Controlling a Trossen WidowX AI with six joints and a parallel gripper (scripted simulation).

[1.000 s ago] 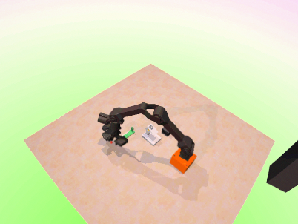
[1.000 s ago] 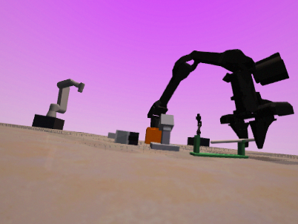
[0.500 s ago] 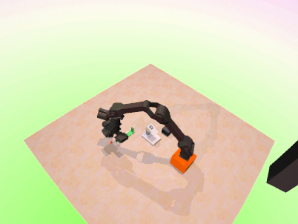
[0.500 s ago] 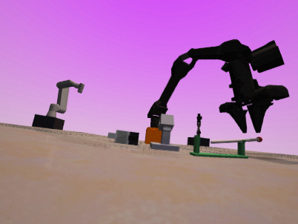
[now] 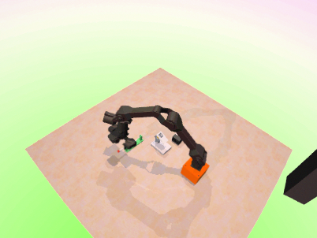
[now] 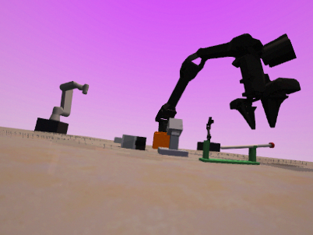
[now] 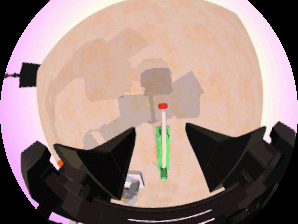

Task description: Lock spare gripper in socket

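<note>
Now: gripper tip 10 cm to the left of the green cradle, 7 cm above it and 2 cm past it. Round my gripper tip: spare gripper (31 cm to the right, 24 cm behind, 7 cm below); then grey mount (19 cm to the right, 16 cm behind, 4 cm below).
</note>
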